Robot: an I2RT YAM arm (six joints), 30 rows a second.
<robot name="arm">
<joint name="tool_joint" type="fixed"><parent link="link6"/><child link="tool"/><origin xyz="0 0 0" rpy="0 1.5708 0"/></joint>
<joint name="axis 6" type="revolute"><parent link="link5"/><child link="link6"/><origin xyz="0.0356 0 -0.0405"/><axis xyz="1 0 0"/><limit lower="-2.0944" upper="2.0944"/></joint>
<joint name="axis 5" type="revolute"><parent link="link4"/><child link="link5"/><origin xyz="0.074 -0.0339 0.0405"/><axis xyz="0 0 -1"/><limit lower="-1.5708" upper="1.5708"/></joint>
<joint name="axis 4" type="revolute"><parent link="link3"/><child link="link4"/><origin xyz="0.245 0.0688 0.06"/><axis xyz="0 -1 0"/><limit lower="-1.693" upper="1.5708"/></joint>
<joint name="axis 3" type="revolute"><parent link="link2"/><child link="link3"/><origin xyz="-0.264 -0.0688 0"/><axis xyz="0 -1 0"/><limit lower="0" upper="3.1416"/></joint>
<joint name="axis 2" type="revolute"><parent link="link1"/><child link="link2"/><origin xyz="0.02 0.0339 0.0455"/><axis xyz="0 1 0"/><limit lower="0" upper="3.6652"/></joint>
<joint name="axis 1" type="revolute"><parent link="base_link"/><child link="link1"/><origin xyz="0 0 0.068"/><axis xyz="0 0 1"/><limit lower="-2.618" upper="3.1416"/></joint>
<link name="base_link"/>
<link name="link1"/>
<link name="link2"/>
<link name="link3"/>
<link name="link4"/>
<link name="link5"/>
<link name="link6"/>
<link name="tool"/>
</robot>
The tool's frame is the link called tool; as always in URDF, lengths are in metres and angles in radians.
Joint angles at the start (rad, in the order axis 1, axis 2, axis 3, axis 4, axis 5, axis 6):
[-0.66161 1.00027 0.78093 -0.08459 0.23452 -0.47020]
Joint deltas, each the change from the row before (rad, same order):
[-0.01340 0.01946 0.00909 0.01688 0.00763 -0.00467]
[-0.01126 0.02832 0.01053 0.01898 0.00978 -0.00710]
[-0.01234 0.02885 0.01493 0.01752 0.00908 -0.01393]
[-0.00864 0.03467 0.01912 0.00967 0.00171 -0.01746]
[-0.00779 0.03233 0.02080 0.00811 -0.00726 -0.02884]
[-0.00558 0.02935 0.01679 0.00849 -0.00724 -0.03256]
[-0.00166 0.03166 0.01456 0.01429 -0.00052 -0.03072]
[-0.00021 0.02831 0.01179 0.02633 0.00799 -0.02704]
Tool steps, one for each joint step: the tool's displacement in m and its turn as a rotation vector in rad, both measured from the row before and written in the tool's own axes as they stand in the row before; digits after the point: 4 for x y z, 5 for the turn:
[-0.0008 -0.0031 0.0047 0.02064 0.00450 0.00072]
[-0.0005 -0.0020 0.0067 0.01840 0.00915 -0.00362]
[-0.0014 -0.0027 0.0067 0.01965 0.00754 -0.00955]
[-0.0016 -0.0012 0.0078 0.00567 0.01036 -0.01655]
[-0.0023 -0.0012 0.0073 -0.00181 0.00346 -0.02749]
[-0.0016 -0.0004 0.0067 -0.00393 0.00268 -0.03196]
[-0.0014 0.0007 0.0073 -0.00070 0.00296 -0.03092]
[-0.0021 0.0002 0.0066 0.01217 -0.00297 -0.02454]

